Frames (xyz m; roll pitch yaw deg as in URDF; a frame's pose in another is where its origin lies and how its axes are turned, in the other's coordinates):
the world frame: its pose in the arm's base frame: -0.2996 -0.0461 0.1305 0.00 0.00 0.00
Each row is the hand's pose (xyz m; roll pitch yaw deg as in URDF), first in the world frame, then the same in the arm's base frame.
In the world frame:
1: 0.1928 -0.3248 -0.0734 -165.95 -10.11 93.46
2: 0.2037 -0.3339 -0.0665 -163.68 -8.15 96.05
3: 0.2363 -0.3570 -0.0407 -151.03 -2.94 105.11
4: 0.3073 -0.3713 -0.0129 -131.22 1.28 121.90
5: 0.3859 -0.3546 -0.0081 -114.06 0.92 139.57
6: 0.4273 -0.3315 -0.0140 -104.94 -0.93 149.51
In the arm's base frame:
1: -0.1068 -0.3709 0.0571 -165.95 -10.11 93.46
2: -0.0959 -0.3800 0.0640 -163.68 -8.15 96.05
3: -0.0633 -0.4031 0.0898 -151.03 -2.94 105.11
4: 0.0077 -0.4174 0.1176 -131.22 1.28 121.90
5: 0.0863 -0.4007 0.1224 -114.06 0.92 139.57
6: 0.1277 -0.3776 0.1165 -104.94 -0.93 149.51

